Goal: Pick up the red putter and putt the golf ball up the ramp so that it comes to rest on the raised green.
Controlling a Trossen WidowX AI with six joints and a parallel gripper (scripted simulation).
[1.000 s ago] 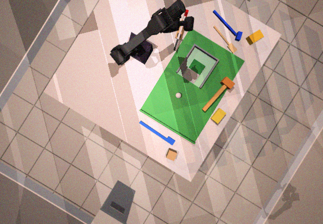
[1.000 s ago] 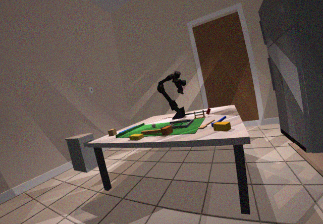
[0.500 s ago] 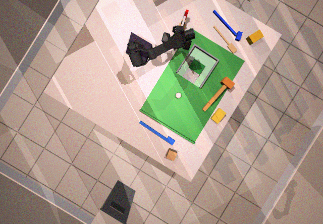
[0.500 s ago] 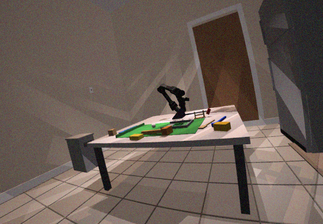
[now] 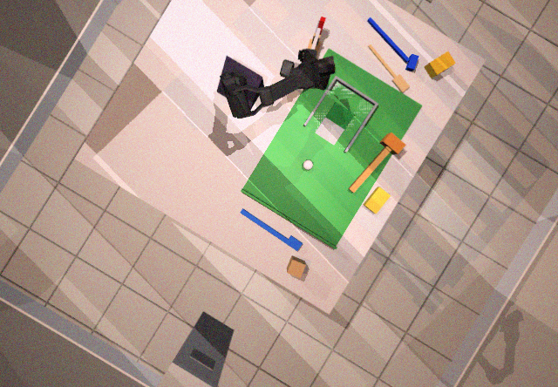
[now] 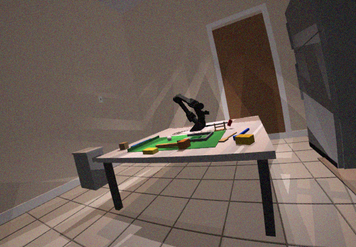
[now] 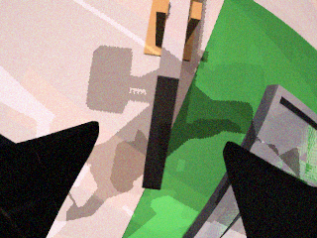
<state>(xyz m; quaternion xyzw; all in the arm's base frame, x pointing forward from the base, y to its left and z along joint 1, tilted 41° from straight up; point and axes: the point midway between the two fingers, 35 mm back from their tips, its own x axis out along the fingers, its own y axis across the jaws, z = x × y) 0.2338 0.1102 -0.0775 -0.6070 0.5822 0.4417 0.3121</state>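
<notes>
Now: gripper tip 11 cm to the right of the red putter, 3 cm past it and 1 cm above it. Round my gripper tip: wooden rack (13 cm to the left, 3 cm below, 3 cm behind); then white golf ball (31 cm to the right, 19 cm ahead, 4 cm below); then green mat (25 cm ahead, 19 cm to the right, 6 cm below).
</notes>
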